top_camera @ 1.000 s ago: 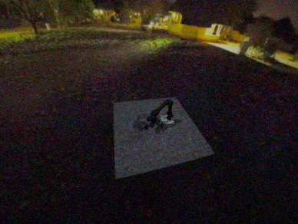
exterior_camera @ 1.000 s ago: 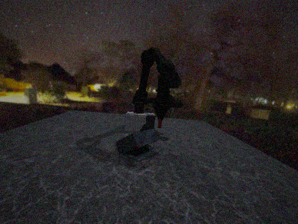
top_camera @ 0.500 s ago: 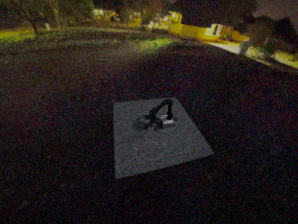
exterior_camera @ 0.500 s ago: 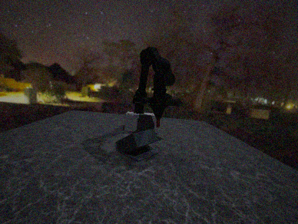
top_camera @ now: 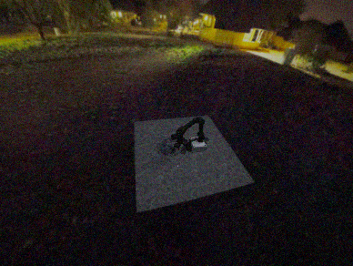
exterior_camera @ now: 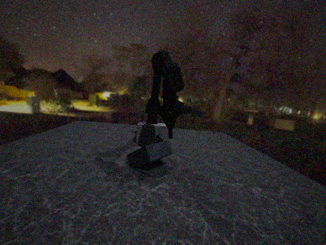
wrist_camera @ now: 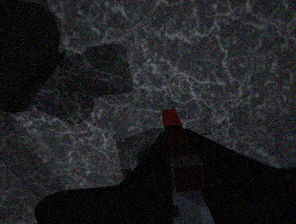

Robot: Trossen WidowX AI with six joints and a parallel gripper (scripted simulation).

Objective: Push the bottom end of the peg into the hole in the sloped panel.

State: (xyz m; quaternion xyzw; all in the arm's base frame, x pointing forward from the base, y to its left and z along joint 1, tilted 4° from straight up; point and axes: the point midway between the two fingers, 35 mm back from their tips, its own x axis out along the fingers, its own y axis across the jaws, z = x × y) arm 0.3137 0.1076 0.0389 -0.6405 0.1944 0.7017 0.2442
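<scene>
Right now the grey panel block is 120 mm ahead of my gripper tip, 80 mm below it and 70 mm to the right of it. Also, from my gripper tip: reddish peg 20 mm above.
</scene>
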